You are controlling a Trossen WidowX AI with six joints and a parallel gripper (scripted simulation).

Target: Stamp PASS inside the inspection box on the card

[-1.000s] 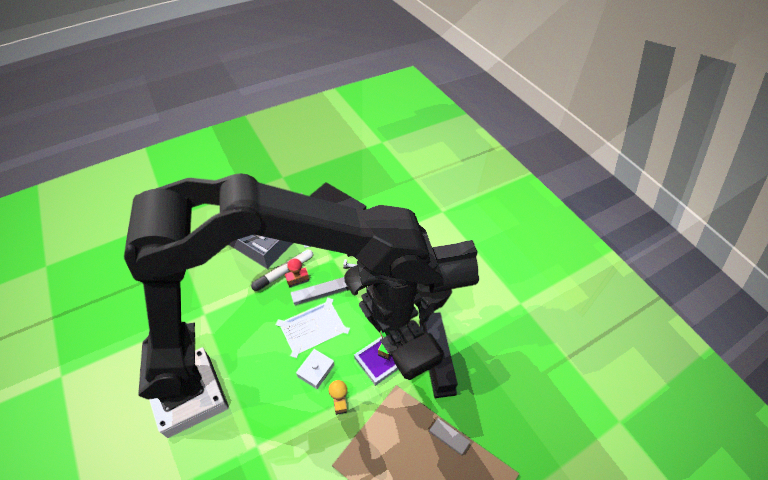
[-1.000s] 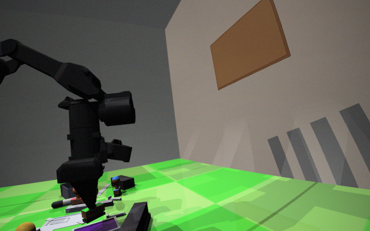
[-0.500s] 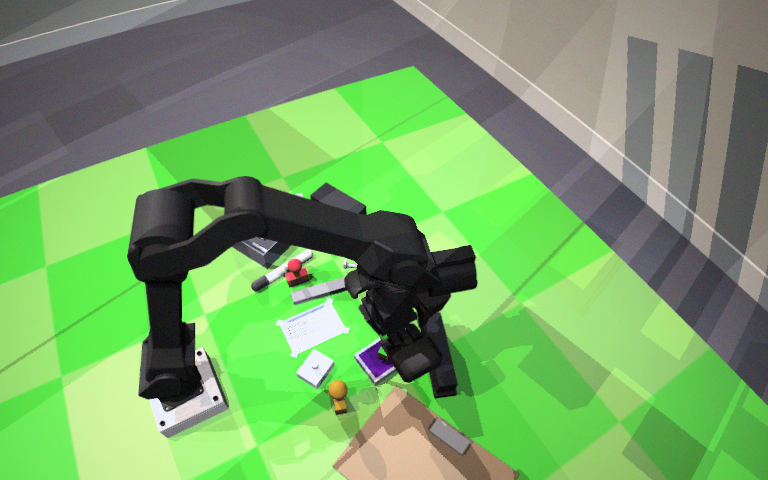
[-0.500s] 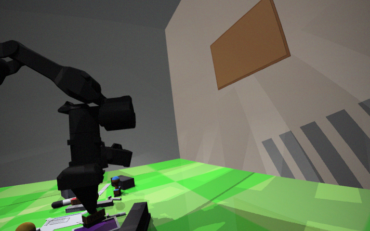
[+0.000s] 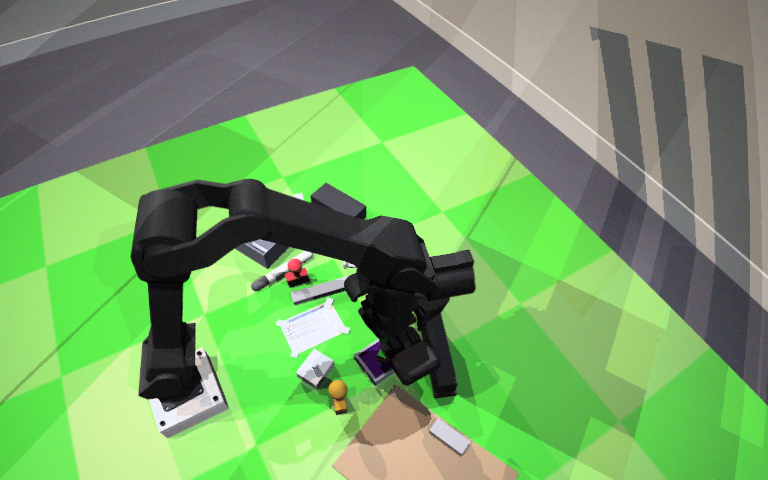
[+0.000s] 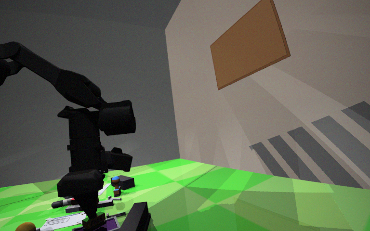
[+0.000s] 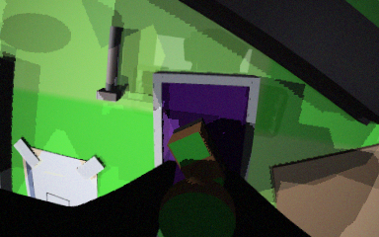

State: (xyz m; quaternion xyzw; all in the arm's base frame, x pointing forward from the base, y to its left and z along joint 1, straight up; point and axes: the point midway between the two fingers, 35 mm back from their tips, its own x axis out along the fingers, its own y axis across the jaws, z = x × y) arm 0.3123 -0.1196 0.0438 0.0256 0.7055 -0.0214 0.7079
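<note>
Right now the green-knobbed PASS stamp is right at my gripper tip. The rest, counted from my gripper tip: purple ink pad (40 mm below); then black bar (70 mm ahead, 50 mm to the right, 30 mm below); then orange stamp (110 mm behind, 20 mm to the right, 20 mm below).
</note>
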